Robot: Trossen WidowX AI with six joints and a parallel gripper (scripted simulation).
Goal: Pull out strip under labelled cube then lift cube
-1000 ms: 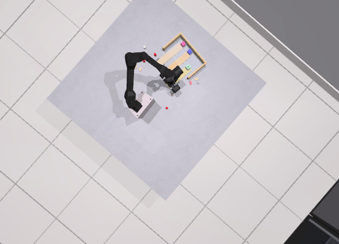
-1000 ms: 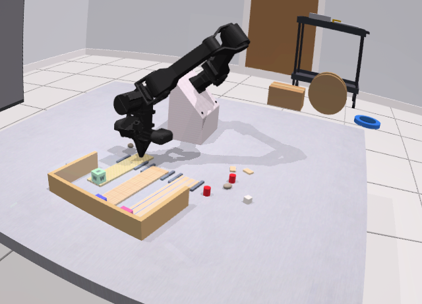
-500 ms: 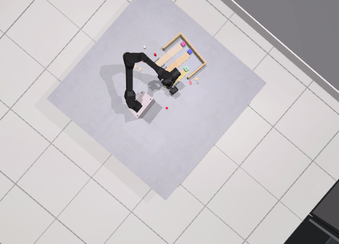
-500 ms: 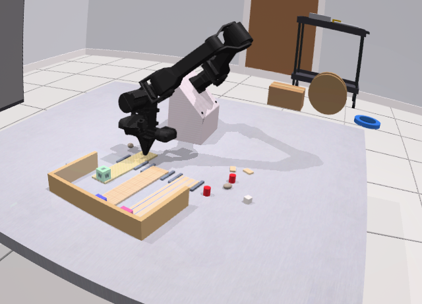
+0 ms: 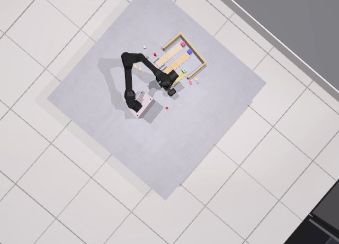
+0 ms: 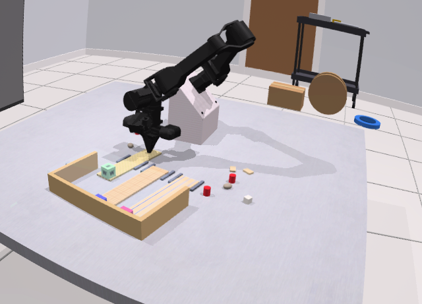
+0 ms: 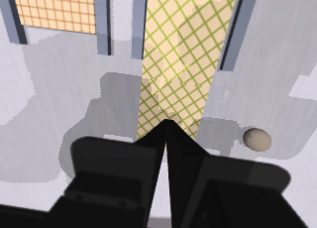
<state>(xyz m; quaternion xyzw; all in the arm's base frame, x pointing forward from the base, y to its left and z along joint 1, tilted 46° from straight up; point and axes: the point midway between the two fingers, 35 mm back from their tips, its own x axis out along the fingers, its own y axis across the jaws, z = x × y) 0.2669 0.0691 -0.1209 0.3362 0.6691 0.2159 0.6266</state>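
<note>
Now: gripper tip 90 mm short of the lattice strip and 20 mm to the left of it.
</note>
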